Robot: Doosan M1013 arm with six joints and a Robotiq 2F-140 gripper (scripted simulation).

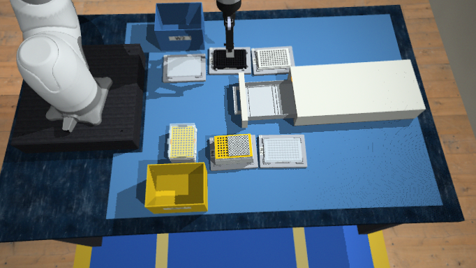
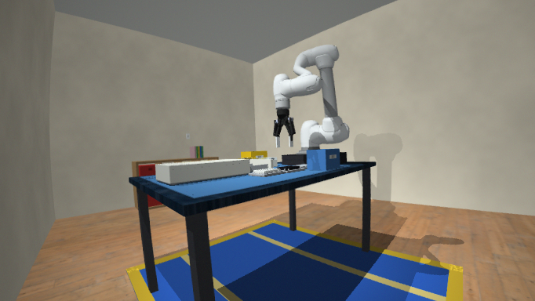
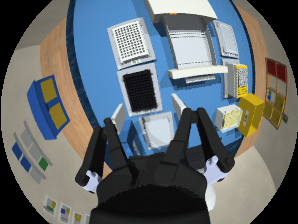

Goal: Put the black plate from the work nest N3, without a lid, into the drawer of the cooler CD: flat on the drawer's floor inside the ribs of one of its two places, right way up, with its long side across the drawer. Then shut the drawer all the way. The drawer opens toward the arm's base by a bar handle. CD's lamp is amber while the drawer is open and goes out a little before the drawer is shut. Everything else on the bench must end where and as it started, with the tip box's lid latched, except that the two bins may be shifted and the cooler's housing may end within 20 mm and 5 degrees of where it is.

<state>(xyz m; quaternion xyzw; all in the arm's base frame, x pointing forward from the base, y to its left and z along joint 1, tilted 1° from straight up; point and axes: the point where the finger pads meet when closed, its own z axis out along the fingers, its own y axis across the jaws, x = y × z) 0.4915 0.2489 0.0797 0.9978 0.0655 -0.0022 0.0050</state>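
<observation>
The black plate lies 10 mm behind my hand, 20 mm to the left of it and 150 mm below it. The rest, counted from my hand: grey work nest: 10 mm behind, 20 mm to the left, 160 mm below; then white plate: 160 mm ahead, 40 mm to the left, 150 mm below; then drawer: 170 mm ahead, 140 mm to the right, 140 mm below.
</observation>
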